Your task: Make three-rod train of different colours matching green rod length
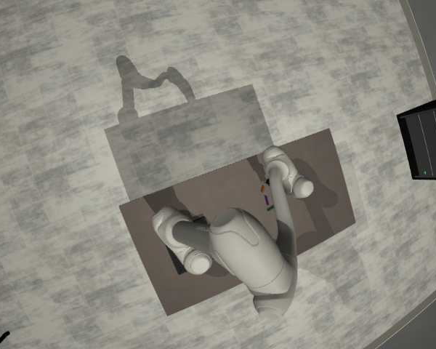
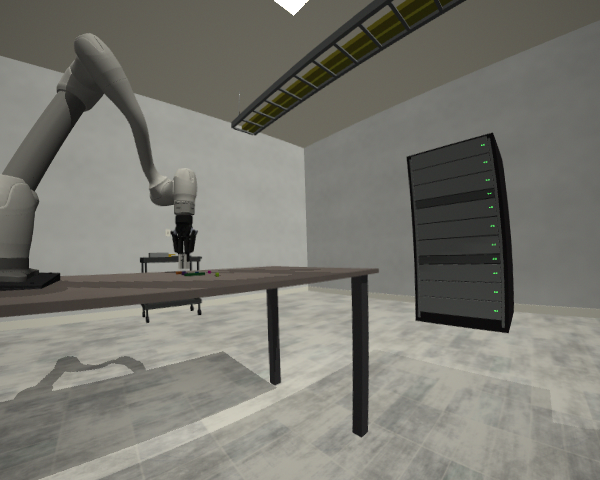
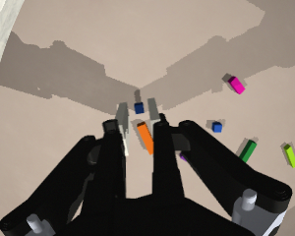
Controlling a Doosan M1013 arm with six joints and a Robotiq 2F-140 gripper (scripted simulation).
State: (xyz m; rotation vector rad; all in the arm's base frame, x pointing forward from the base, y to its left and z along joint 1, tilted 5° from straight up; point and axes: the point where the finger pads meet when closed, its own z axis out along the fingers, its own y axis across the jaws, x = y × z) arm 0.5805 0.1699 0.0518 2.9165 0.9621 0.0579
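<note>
Right now the orange rod is 30 mm behind my hand, 30 mm to the right of it and 50 mm below it. The rest, counted from my hand: magenta rod: 80 mm ahead, 90 mm to the right, 50 mm below; then purple rod: 30 mm behind, 110 mm to the right, 50 mm below; then green rod: 10 mm behind, 170 mm to the right, 50 mm below.
</note>
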